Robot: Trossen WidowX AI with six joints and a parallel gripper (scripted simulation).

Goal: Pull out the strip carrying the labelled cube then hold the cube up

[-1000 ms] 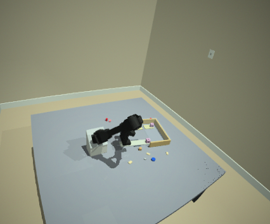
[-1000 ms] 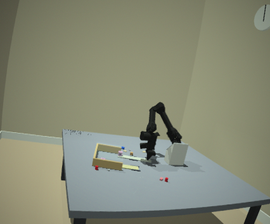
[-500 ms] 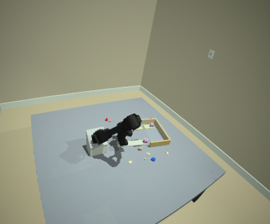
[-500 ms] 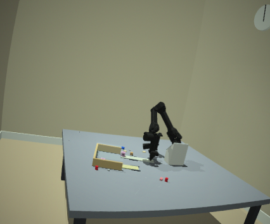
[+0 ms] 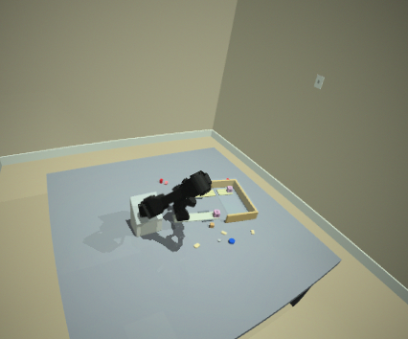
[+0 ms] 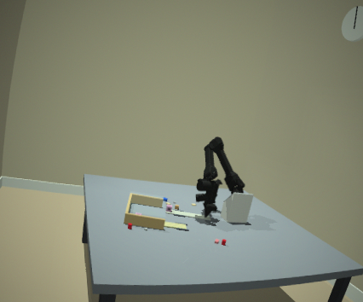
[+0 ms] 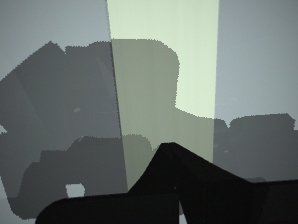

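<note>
Right now the pale green strip is 10 cm ahead of my gripper tip and 2 cm to the right of it. The rest, counted from my gripper tip: blue piece (24 cm to the right, 19 cm ahead).
</note>
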